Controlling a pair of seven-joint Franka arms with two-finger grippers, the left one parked.
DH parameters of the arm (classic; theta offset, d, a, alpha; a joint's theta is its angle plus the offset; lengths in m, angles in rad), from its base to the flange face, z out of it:
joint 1: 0 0.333 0 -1.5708
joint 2: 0 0 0 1.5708
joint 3: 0 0.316 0.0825 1.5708
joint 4: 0 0 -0.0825 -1.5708
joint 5: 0 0.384 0 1.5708
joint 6: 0 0 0.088 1.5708
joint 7: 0 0.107 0 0
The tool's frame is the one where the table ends.
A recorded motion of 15 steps. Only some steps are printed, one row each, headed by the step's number.
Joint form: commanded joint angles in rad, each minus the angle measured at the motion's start. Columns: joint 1, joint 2, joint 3, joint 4, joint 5, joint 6, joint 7.
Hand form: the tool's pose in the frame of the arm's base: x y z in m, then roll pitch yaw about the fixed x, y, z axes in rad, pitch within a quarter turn. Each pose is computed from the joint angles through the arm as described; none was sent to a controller.
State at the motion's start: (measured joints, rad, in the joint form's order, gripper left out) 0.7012 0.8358 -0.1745 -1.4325 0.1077 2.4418 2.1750
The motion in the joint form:
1: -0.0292 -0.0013 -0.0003 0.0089 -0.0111 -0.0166 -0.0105
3: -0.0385 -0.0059 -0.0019 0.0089 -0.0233 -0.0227 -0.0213
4: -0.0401 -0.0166 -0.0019 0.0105 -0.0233 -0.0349 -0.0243
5: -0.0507 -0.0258 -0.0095 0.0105 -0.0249 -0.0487 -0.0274
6: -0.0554 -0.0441 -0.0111 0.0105 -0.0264 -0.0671 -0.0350
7: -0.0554 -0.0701 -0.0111 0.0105 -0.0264 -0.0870 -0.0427
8: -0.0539 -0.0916 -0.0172 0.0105 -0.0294 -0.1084 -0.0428
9: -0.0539 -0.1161 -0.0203 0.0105 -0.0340 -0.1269 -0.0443
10: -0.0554 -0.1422 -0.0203 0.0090 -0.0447 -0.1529 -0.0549
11: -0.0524 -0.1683 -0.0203 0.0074 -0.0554 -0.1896 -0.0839
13: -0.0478 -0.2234 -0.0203 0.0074 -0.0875 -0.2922 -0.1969
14: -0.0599 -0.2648 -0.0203 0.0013 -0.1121 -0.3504 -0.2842
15: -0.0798 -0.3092 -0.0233 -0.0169 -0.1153 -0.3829 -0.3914
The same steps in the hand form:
1: 0.6404 0.3793 0.2199 -2.9618 0.0556 -1.6614
3: 0.6444 0.3725 0.2228 -2.9573 0.0443 -1.6537
4: 0.6452 0.3719 0.2302 -2.9583 0.0454 -1.6530
5: 0.6511 0.3611 0.2361 -2.9586 0.0384 -1.6657
6: 0.6531 0.3574 0.2477 -2.9590 0.0377 -1.6644
7: 0.6532 0.3576 0.2648 -2.9563 0.0433 -1.6580
8: 0.6538 0.3553 0.2788 -2.9545 0.0412 -1.6604
9: 0.6542 0.3535 0.2951 -2.9487 0.0428 -1.6597
10: 0.6532 0.3513 0.3108 -2.9479 0.0359 -1.6472
11: 0.6495 0.3513 0.3253 -2.9559 0.0200 -1.6135
13: 0.6400 0.3479 0.3549 -2.9928 -0.0376 -1.4908
14: 0.6380 0.3344 0.3759 -3.0148 -0.0727 -1.4115
15: 0.6383 0.3147 0.3956 -3.0302 -0.0843 -1.3307

